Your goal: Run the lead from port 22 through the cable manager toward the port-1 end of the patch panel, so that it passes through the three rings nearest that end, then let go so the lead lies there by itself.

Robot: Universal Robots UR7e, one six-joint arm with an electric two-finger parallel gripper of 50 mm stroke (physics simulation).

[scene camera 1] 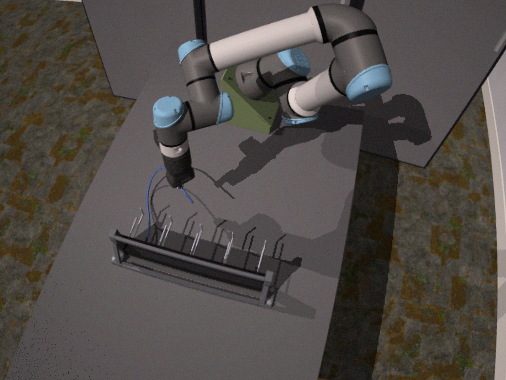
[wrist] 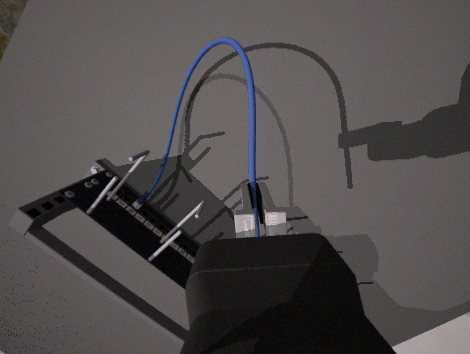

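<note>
The blue lead (scene camera 1: 149, 192) (wrist: 251, 110) is plugged into the patch panel (scene camera 1: 195, 260) (wrist: 127, 230) near its left end in the scene view, between the first two rings there. It rises in a high arch to my gripper (scene camera 1: 180, 186) (wrist: 256, 200), which is shut on it. A short free end hangs out past the fingers in the scene view. The gripper is above the table, behind the panel. Wire rings stand along the panel's back, such as the leftmost ring (scene camera 1: 139, 219) (wrist: 128, 176) and the rightmost ring (scene camera 1: 262, 255). The arch stands outside the rings. Port numbers are unreadable.
The panel stands on the grey table (scene camera 1: 165, 330) (wrist: 100, 75). A green base block (scene camera 1: 247, 112) is under the arm at the back. Grey partitions (scene camera 1: 145, 45) stand behind. Shadows of the arm, lead and rings fall on the table.
</note>
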